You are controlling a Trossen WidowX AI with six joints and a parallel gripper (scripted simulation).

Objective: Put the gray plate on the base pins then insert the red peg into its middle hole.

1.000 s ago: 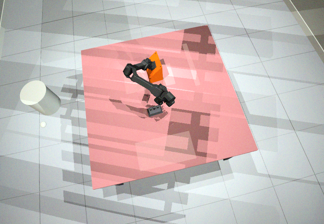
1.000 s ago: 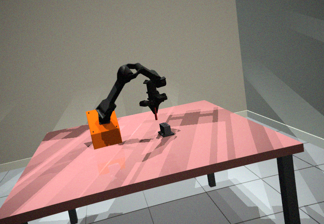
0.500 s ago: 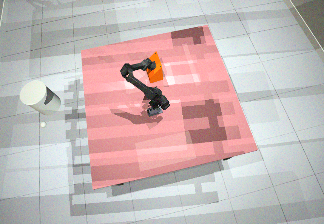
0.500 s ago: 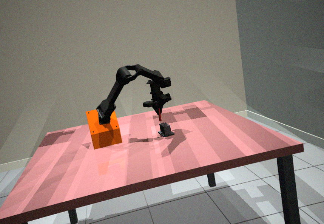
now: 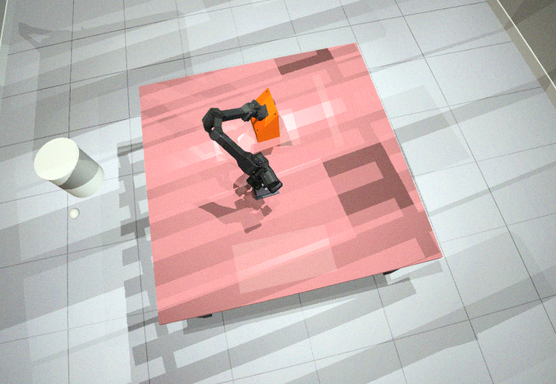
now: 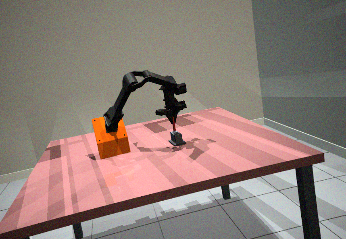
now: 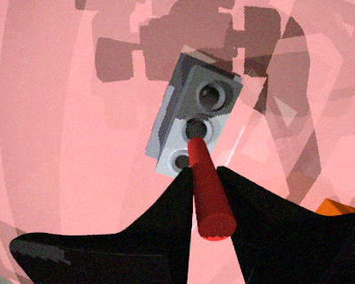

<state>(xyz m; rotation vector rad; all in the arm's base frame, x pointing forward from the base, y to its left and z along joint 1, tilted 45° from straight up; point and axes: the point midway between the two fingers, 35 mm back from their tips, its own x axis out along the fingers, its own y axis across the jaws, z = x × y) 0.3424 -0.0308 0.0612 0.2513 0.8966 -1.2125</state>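
My gripper tip is now 70 mm above the gray plate and 10 mm to the left of it. Also, from my gripper tip: red peg (right at my gripper tip).
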